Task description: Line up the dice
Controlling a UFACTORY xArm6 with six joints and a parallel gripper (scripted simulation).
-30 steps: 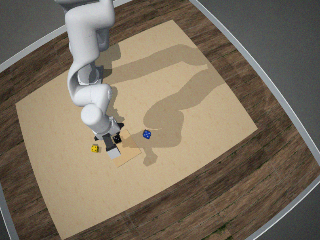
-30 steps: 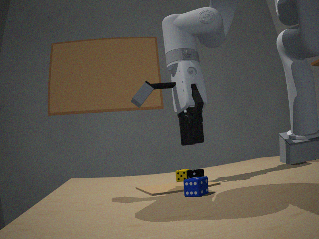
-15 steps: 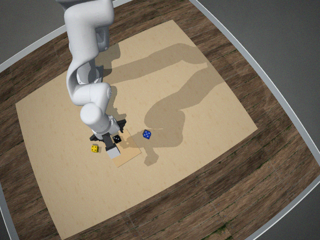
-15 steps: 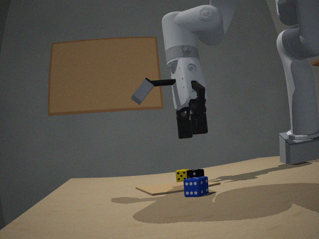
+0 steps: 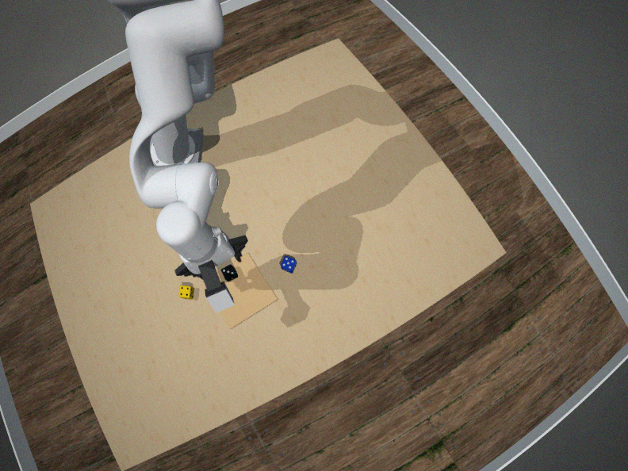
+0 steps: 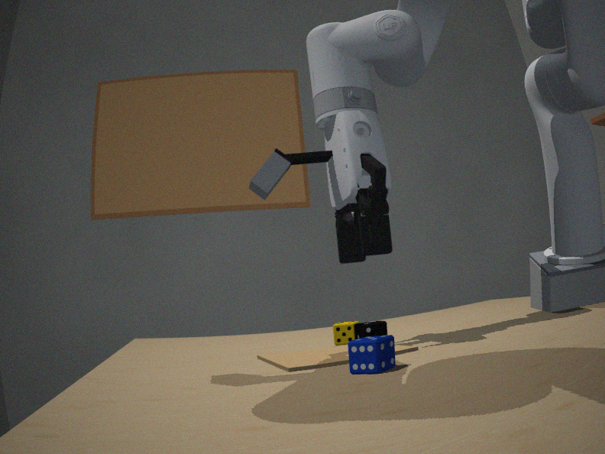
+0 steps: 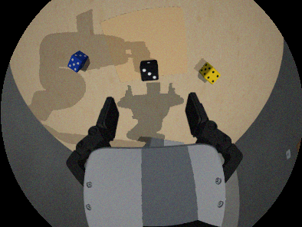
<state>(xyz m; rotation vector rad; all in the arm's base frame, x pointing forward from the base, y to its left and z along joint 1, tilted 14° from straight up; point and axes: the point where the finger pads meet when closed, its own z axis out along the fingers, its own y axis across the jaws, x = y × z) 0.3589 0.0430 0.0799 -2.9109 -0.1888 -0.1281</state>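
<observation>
My gripper is now 12 cm to the left of the yellow die, 10 cm above it and 1 cm short of it. Round my hand: thin tan mat (11 cm below, 4 cm ahead, 1 cm to the left); blue die (15 cm to the left, 10 cm below, 2 cm ahead); black die (10 cm below).
</observation>
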